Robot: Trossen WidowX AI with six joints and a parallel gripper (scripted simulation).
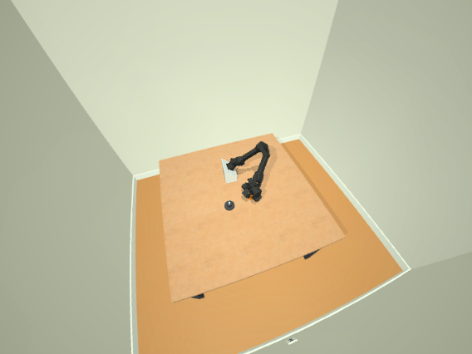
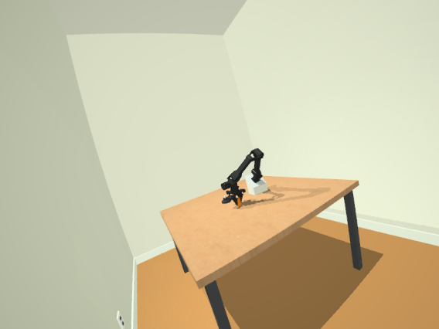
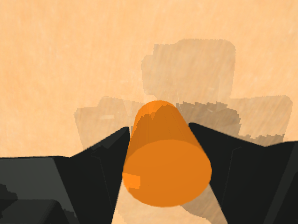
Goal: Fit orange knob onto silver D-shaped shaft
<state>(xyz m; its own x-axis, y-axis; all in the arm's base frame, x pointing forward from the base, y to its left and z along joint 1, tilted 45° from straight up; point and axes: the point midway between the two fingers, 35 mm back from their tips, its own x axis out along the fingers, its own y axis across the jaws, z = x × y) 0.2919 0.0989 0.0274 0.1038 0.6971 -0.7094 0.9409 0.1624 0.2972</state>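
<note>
Now: the orange knob 3 cm above my gripper tip. Round my gripper tip: pedestal (1 cm ahead, 19 cm to the right, 2 cm above).
</note>
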